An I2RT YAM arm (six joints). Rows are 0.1 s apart.
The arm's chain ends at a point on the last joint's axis. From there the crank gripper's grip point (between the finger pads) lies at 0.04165 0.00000 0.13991 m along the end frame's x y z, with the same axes.
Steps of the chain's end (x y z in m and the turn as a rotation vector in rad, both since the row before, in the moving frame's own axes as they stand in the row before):
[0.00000, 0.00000, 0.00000, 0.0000, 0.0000, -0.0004]
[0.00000, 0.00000, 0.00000, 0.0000, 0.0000, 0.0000]
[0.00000, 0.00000, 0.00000, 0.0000, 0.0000, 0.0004]
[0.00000, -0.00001, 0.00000, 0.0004, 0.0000, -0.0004]
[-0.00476, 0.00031, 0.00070, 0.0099, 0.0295, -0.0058]
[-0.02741, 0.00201, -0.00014, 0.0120, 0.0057, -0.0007]
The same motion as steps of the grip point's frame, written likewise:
[0.00000, -0.00002, 0.00000, 0.0000, 0.0000, -0.0004]
[0.00000, 0.00000, 0.00000, 0.0000, 0.0000, 0.0000]
[0.00000, 0.00002, 0.00000, 0.0000, 0.0000, 0.0004]
[0.00000, -0.00008, 0.00000, 0.0004, 0.0000, -0.0004]
[-0.00066, -0.00132, -0.00060, 0.0099, 0.0295, -0.0058]
[-0.02661, 0.00030, -0.00039, 0.0120, 0.0057, -0.0007]

